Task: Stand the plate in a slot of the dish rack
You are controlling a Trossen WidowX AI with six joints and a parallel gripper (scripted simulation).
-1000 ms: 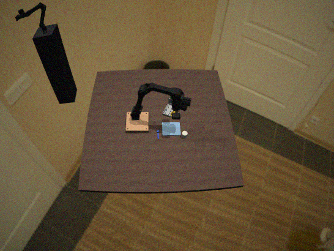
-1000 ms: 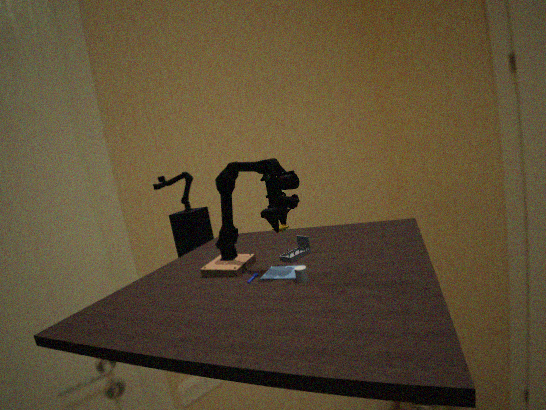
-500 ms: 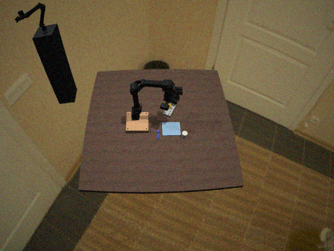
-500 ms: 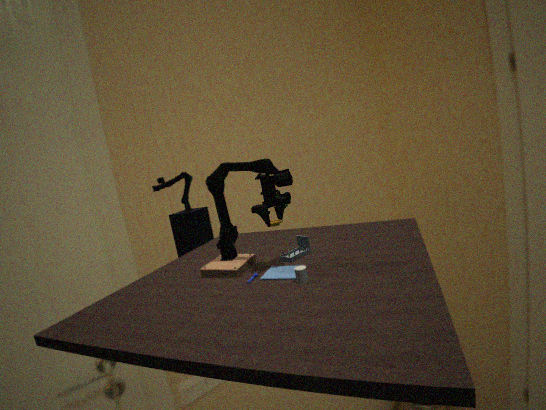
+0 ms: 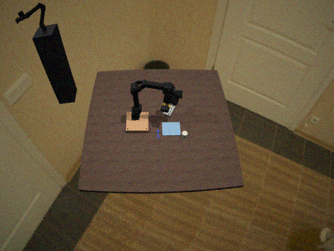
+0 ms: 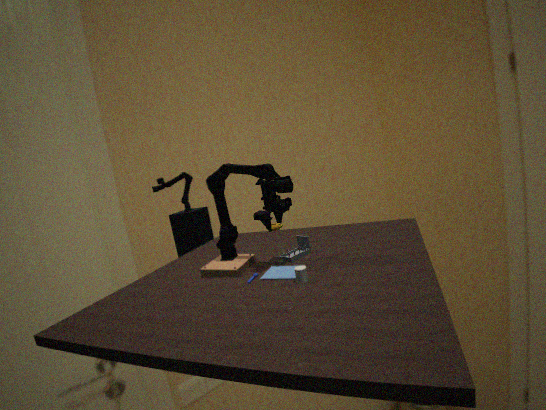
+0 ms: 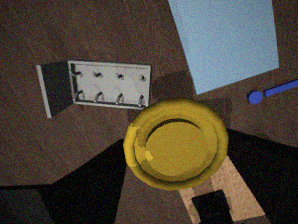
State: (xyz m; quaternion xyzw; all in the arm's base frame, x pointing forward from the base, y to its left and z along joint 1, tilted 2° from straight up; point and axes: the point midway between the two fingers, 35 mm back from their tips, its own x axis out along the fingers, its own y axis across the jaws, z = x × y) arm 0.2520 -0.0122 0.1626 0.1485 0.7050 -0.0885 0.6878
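The grey dish rack lies 4 cm ahead of my gripper tip, 9 cm to the left of it and 14 cm below it. The rest, counted from my gripper tip: light blue mat 4 cm ahead, 11 cm to the right, 16 cm below; then white cup 13 cm ahead, 19 cm to the right, 14 cm below; then yellow plate 1 cm above.
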